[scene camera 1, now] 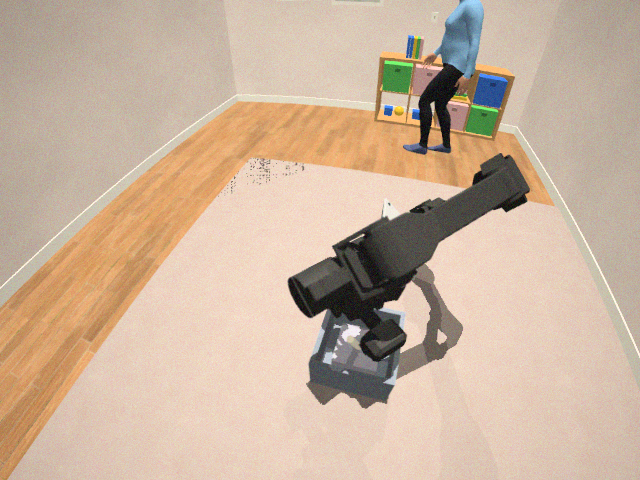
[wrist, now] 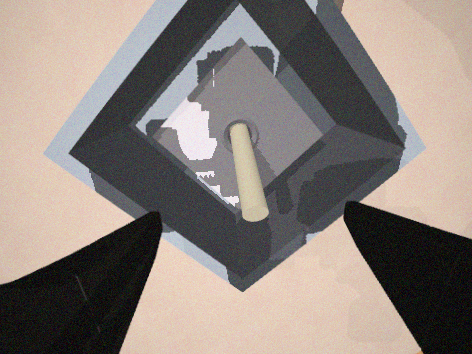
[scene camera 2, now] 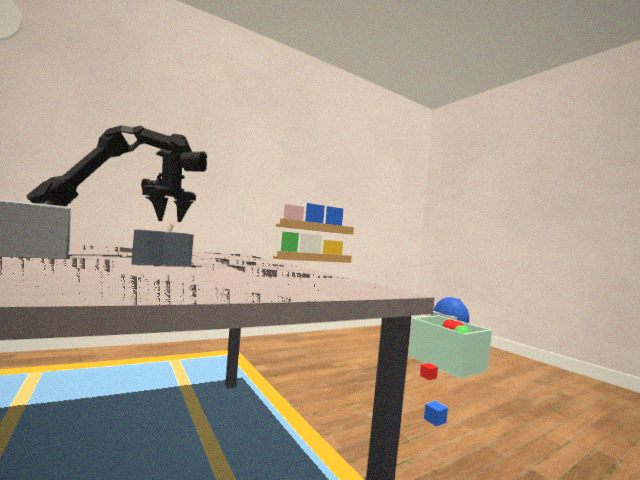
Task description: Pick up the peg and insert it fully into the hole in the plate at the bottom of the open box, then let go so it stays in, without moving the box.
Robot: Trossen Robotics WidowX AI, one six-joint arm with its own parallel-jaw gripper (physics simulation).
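Where they show: gripper, fingertip midpoint: [scene camera 1: 351, 334] [wrist: 253, 215] [scene camera 2: 170, 221]; arm's base, link origin: [scene camera 2: 42, 221].
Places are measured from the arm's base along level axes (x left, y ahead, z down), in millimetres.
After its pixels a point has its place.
The pale cream peg [scene camera 1: 353, 341] @(x -94, y 329, z -21 mm) [scene camera 2: 170, 227] @(x -104, y 323, z -14 mm) [wrist: 249, 175] @(x -90, y 316, z -6 mm) stands in the open blue-grey box [scene camera 1: 351, 381] @(x -87, y 387, z 33 mm) [scene camera 2: 162, 248] @(x -159, y 293, z 48 mm) [wrist: 112, 80] @(x -93, y 231, z 1 mm). Its lower end is at the round hole [wrist: 254, 137] @(x -75, y 316, z 39 mm) in the grey plate [wrist: 285, 110] @(x -46, y 322, z 41 mm). How deep it sits in the hole is not clear. Its top sticks up a little above the box rim in the scene camera 2 view and leans slightly right. My gripper [scene camera 2: 171, 219] @(x -98, y 321, z -32 mm) [wrist: 253, 215] @(x -98, y 321, z -32 mm) is open and empty, pointing down above the box. Its fingertips are wide apart, on either side of the peg's top in the wrist view and clear of it.
The box walls surround the plate and the peg's lower part. A large grey block [scene camera 2: 33, 229] @(x -52, y -14, z 23 mm) stands under the arm's base on the table [scene camera 2: 217, 317] @(x -679, y 273, z 120 mm). A person [scene camera 1: 462, 41] stands beyond the table, in front of a shelf unit [scene camera 1: 378, 87].
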